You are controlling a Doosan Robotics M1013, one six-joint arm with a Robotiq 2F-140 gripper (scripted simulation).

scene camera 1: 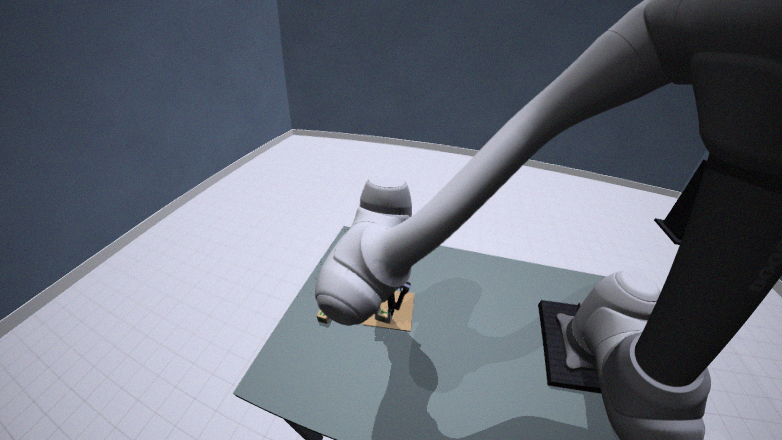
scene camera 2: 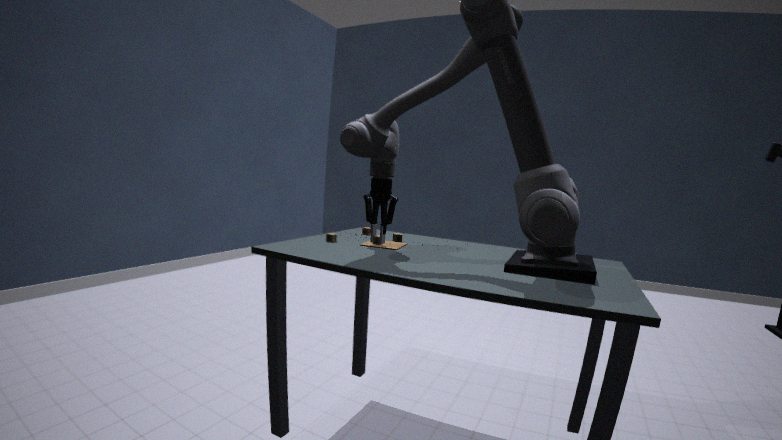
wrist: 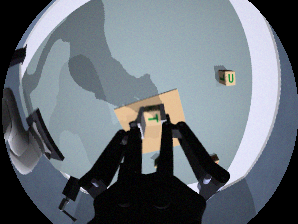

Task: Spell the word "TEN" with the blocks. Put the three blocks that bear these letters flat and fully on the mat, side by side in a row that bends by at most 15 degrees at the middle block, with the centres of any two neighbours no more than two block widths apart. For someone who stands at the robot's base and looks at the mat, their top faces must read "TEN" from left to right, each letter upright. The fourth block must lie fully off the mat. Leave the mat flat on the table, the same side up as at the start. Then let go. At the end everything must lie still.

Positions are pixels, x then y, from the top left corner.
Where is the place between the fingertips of the gripper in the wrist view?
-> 153, 111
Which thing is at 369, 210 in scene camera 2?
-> The gripper.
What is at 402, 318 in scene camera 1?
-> A tan mat.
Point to a tan mat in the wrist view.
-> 172, 104
